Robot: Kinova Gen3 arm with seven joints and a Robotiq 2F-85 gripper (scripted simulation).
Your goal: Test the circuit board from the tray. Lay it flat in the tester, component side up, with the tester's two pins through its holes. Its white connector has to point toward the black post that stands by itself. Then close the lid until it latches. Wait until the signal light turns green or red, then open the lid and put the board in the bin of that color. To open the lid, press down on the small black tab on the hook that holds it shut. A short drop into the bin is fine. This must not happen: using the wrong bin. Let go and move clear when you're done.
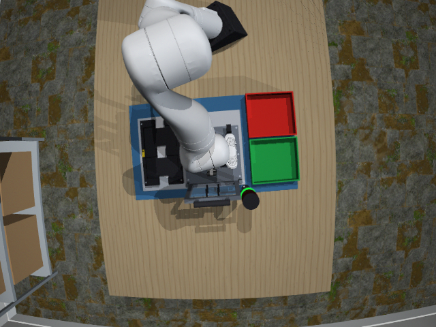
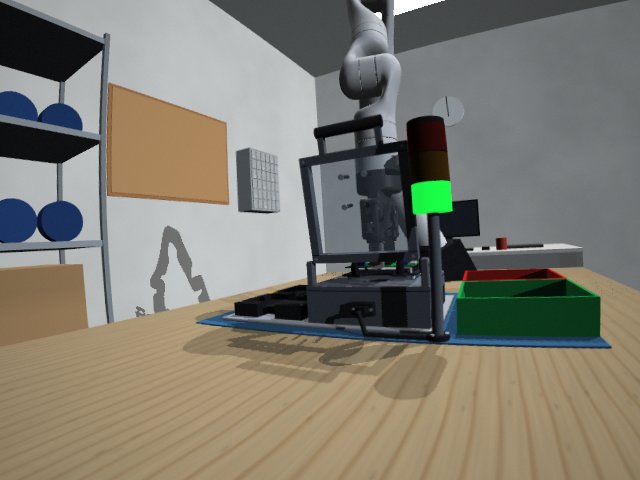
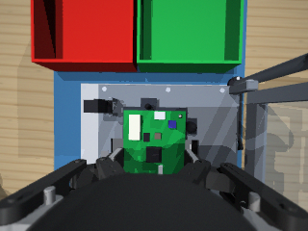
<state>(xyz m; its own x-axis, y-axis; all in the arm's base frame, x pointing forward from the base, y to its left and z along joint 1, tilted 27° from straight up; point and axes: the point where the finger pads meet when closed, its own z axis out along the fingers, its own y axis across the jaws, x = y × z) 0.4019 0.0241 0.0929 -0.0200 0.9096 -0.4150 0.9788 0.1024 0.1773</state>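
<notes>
Now: hand 40 mm short of the green bin, 200 mm to the right of it and 70 mm above it. Round my hand: black hook 60 mm behind, 60 mm to the left; then green circuit board 10 mm below; then clear lid 120 mm ahead, 100 mm above.
</notes>
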